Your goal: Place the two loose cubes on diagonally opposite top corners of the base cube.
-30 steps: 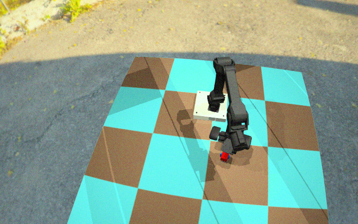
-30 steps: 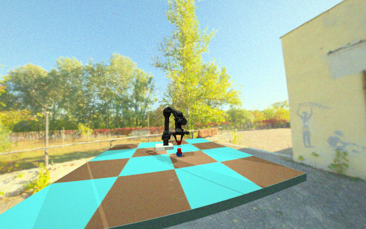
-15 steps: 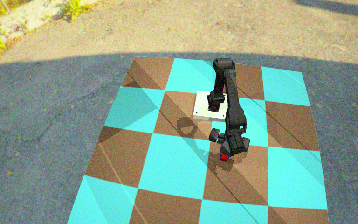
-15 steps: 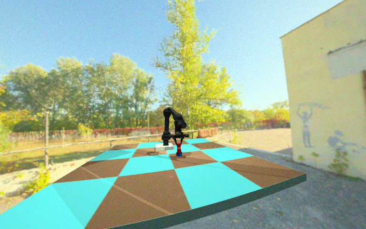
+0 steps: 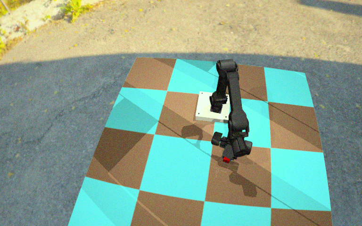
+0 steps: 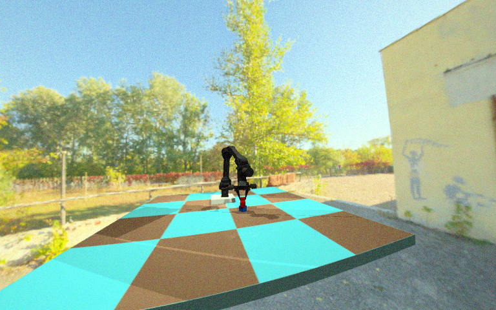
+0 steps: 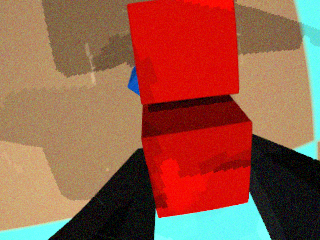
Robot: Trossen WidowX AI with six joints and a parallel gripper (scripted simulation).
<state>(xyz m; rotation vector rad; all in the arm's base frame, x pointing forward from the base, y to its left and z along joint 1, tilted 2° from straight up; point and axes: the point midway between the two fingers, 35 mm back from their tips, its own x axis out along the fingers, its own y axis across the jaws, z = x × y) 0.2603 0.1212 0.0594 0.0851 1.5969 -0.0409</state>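
The blue base cube lies 5 cm below my gripper tip and 2 cm ahead of it.
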